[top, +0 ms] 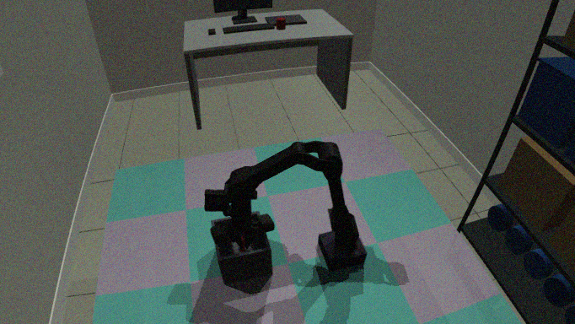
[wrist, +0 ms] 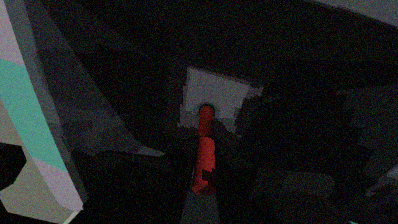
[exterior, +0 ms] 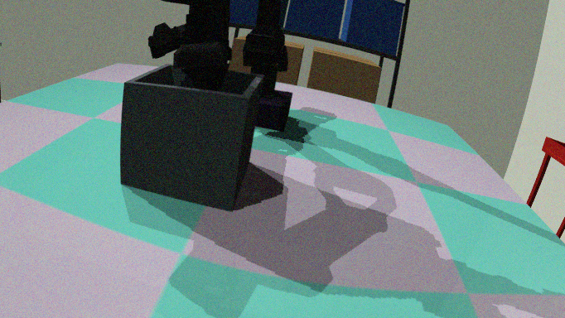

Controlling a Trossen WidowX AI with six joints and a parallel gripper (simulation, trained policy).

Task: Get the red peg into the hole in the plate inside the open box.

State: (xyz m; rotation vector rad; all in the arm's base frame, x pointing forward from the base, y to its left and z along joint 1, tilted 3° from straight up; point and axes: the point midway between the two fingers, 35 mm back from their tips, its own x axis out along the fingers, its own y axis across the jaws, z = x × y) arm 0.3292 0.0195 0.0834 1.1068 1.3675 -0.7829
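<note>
Now: the red peg 1 cm to the right of my gripper tip and 1 cm above it. Round my gripper tip: grey plate: 1 cm ahead, 2 cm to the right, 4 cm below.
</note>
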